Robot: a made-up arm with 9 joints.
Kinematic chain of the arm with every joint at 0, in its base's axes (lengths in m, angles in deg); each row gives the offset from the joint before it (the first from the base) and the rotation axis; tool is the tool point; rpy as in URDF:
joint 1: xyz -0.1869 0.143 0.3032 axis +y
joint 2: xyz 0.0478 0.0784 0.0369 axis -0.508 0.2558 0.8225
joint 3: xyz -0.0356 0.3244 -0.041 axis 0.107 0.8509 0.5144
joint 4: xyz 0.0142 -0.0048 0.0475 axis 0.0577 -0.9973 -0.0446
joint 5: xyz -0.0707 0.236 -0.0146 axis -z
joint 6: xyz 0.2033 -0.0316 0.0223 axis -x
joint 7: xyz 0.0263 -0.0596 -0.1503 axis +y
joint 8: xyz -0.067 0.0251 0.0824 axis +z
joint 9: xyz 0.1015 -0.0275 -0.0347 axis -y
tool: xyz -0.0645 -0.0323 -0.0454 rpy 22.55 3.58 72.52
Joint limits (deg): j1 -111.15..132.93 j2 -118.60..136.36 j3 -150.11..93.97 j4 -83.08..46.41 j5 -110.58..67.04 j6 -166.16..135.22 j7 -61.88..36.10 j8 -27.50..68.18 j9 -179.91..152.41
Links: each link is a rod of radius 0.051 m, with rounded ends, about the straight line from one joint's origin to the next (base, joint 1, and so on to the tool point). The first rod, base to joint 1, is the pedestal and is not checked.
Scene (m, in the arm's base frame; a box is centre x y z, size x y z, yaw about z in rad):
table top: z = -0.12
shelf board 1: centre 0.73 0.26 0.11 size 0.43 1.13 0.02 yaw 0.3
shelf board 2: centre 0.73 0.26 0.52 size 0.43 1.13 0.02 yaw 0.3
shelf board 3: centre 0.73 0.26 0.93 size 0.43 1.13 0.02 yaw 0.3
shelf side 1: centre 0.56 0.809 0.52 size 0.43 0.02 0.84 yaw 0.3
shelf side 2: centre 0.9 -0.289 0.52 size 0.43 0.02 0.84 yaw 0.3
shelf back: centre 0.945 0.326 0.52 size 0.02 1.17 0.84 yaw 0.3
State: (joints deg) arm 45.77 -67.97 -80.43 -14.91 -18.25 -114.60 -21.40 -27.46 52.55
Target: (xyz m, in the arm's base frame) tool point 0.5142 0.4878 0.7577
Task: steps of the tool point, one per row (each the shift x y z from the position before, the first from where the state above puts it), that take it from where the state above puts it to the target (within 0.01 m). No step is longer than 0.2 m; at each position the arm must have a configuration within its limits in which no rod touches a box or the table.
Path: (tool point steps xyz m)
1: -0.0592 -0.0351 0.0010
2: -0.0689 -0.0214 0.0006
3: -0.0755 -0.0064 -0.0016
4: 0.0187 0.0598 0.1247
5: -0.0181 0.0651 0.1291
6: -0.0558 0.0683 0.1214
7: -0.0901 0.0692 0.1019
8: 0.0817 0.0128 0.0165
9: 0.0738 0.0191 0.0040
10: 0.0625 0.0239 -0.0063
11: 0.0485 0.0267 -0.0142

